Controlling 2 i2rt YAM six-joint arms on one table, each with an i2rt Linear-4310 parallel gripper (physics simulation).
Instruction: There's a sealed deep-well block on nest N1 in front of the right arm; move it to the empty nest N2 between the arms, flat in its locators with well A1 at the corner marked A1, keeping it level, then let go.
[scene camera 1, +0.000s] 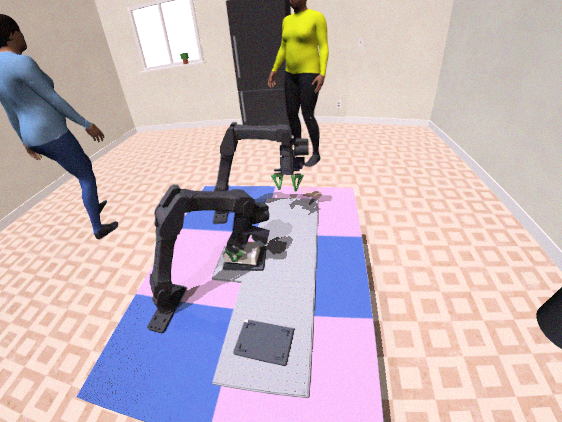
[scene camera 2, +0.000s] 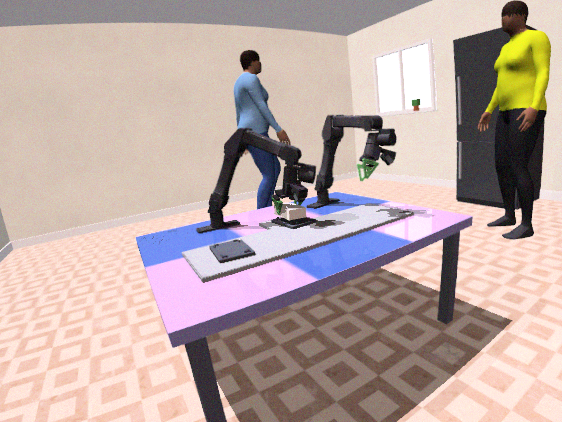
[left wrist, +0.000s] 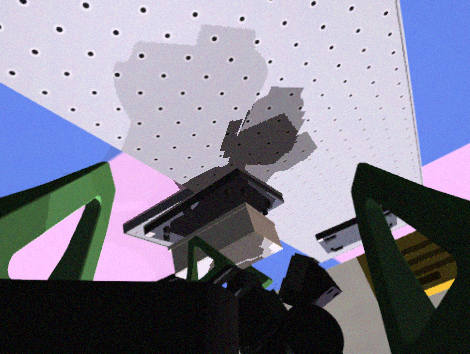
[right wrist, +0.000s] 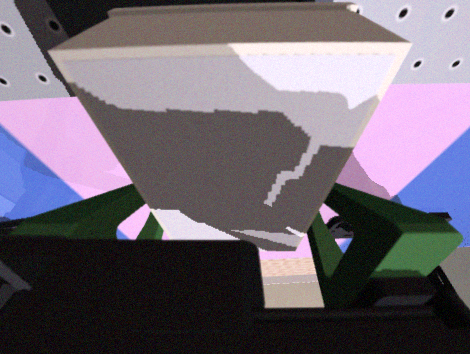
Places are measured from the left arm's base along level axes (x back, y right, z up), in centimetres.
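Where they show: left gripper, between the fingertips: (scene camera 1: 287, 191) (scene camera 2: 363, 180) (left wrist: 233, 176); right gripper, between the fingertips: (scene camera 1: 236, 253) (left wrist: 210, 246) (right wrist: 234, 177); left arm's base, origin of its link: (scene camera 1: 221, 211) (scene camera 2: 323, 203); right arm's base, origin of its link: (scene camera 1: 168, 307) (scene camera 2: 218, 227).
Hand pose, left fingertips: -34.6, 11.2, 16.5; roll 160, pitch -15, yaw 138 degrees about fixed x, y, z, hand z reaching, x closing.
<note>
Things, the pixels of their top centre, and the offset from my left fingertips, as dx, dy, dz. Level surfaces: height alone.
- sealed deep-well block, centre of its top: (right wrist: 236, 211) (left wrist: 230, 265) (scene camera 1: 240, 247) (scene camera 2: 289, 204) +20.4, +25.3, -7.4
- grey perforated board, height of its surface: dz -15.2
- second dark nest, centre of its top: (left wrist: 360, 235) (scene camera 1: 263, 339) (scene camera 2: 230, 246) +12.4, +60.3, -13.5
- blue table, height of its surface: dz -16.5
The sealed deep-well block (scene camera 1: 250, 252) (scene camera 2: 293, 211) (left wrist: 243, 228) (right wrist: 227, 114) is a pale box. It sits on or just above a dark nest (scene camera 1: 245, 267) (scene camera 2: 304, 222) (left wrist: 212, 194) on the grey perforated board (scene camera 1: 281, 290) (scene camera 2: 290, 243) (left wrist: 342, 76). I cannot tell whether it touches the nest. My right gripper (scene camera 1: 235, 254) (scene camera 2: 284, 203) (right wrist: 234, 177) is shut on the block from above. A second dark nest (scene camera 1: 264, 341) (scene camera 2: 232, 250) (left wrist: 342, 234) lies empty near the board's front end. My left gripper (scene camera 1: 287, 182) (scene camera 2: 365, 168) (left wrist: 233, 176) is open and empty, high over the board's far end.
The board lies on a pink and blue table (scene camera 2: 226, 300). A person in yellow (scene camera 1: 301, 68) (scene camera 2: 517, 113) stands past the far end by a dark fridge (scene camera 1: 253, 59) (scene camera 2: 472, 113). A person in blue (scene camera 1: 40, 113) (scene camera 2: 253, 109) stands behind the arms.
</note>
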